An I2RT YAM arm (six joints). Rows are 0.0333 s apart.
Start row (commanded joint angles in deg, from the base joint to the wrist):
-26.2, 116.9, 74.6, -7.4, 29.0, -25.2
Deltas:
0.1, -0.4, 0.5, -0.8, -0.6, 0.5
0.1, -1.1, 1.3, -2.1, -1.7, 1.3
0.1, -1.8, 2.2, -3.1, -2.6, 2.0
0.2, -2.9, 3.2, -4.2, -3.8, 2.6
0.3, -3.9, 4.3, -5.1, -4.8, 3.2
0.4, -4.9, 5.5, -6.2, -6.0, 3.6
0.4, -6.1, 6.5, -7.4, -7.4, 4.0
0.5, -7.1, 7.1, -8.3, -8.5, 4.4
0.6, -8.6, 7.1, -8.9, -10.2, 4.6
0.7, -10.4, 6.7, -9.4, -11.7, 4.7
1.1, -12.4, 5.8, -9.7, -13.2, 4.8
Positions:
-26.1, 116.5, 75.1, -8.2, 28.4, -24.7
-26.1, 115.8, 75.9, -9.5, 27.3, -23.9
-26.1, 115.1, 76.8, -10.5, 26.4, -23.2
-26.0, 114.0, 77.8, -11.6, 25.2, -22.6
-25.9, 113.0, 78.9, -12.5, 24.2, -22.0
-25.8, 112.0, 80.1, -13.6, 23.0, -21.6
-25.8, 110.8, 81.1, -14.8, 21.6, -21.2
-25.7, 109.8, 81.7, -15.7, 20.5, -20.8
-25.6, 108.3, 81.7, -16.3, 18.8, -20.6
-25.5, 106.5, 81.3, -16.8, 17.3, -20.5
-25.1, 104.5, 80.4, -17.1, 15.8, -20.4

